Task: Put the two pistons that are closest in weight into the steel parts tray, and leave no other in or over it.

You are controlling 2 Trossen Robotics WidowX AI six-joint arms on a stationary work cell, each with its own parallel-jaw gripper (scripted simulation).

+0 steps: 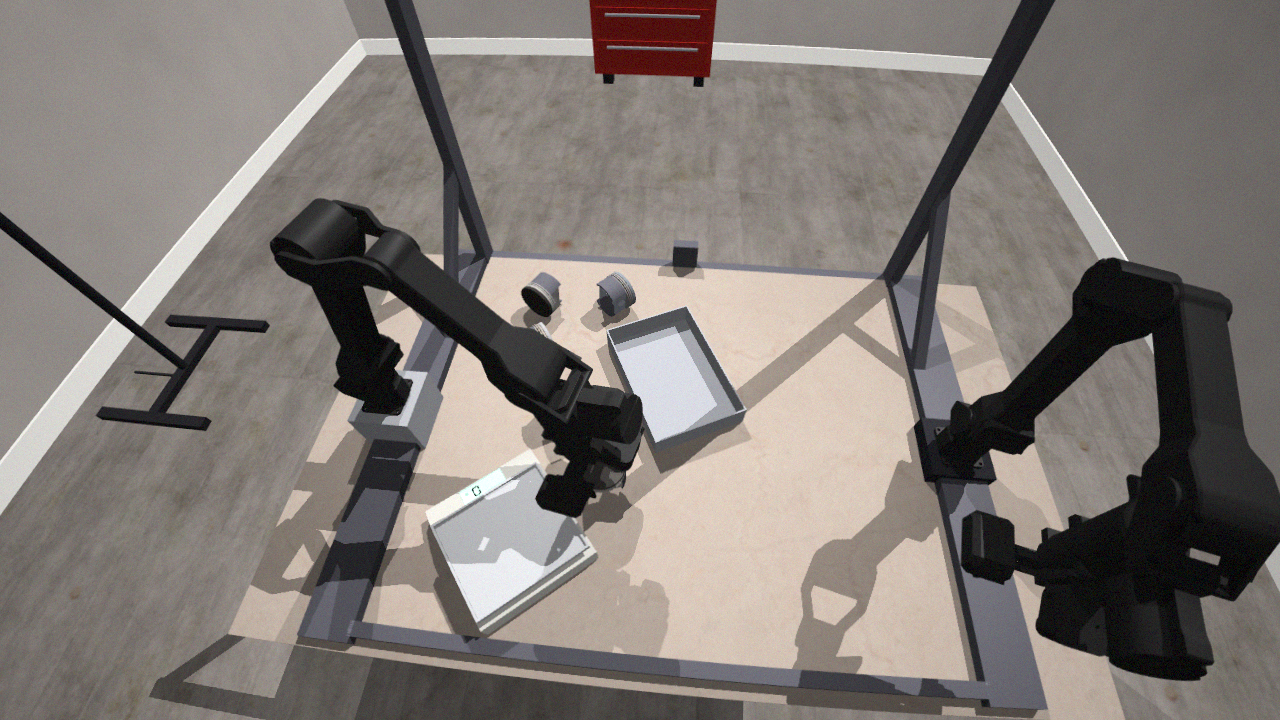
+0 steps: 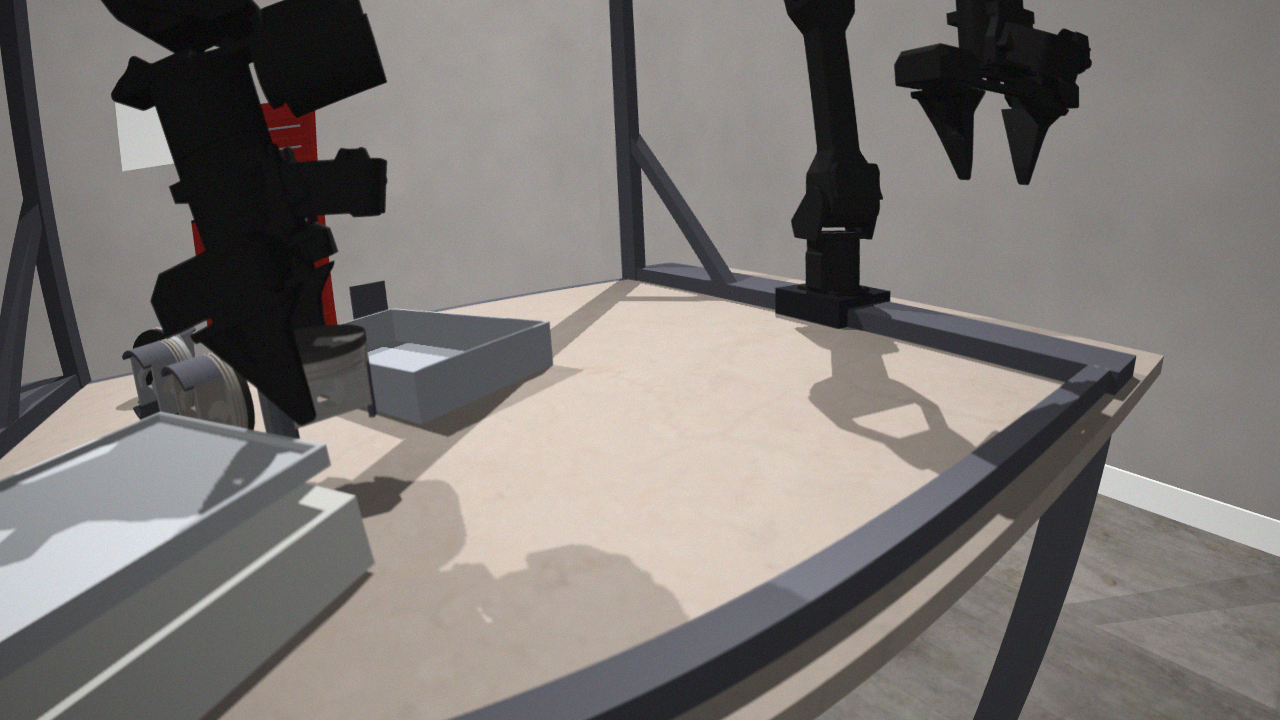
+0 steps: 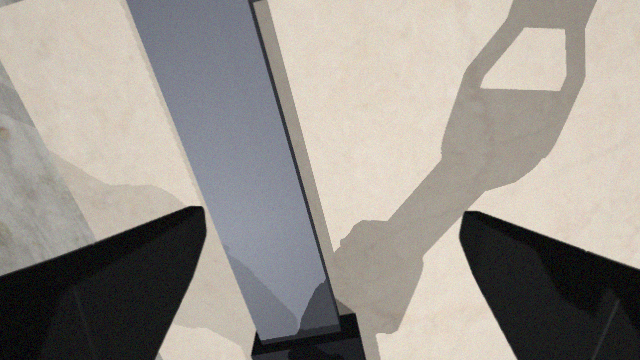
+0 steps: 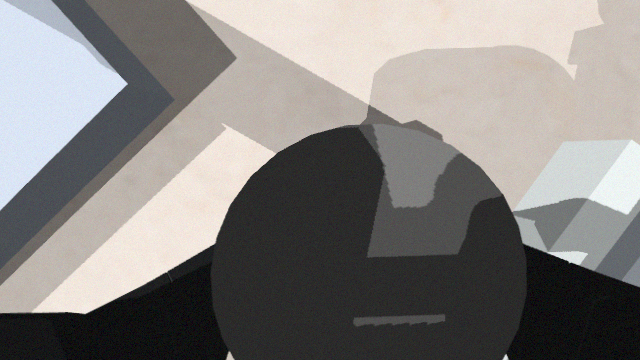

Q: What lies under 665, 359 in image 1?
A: A steel parts tray.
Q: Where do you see a steel parts tray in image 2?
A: At 507, 350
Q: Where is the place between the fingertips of my right gripper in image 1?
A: At 602, 474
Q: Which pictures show the scale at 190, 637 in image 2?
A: Image 1, image 2 and image 4 only.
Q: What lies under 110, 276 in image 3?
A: My left gripper.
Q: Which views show my right gripper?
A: Image 1, image 2 and image 4 only.
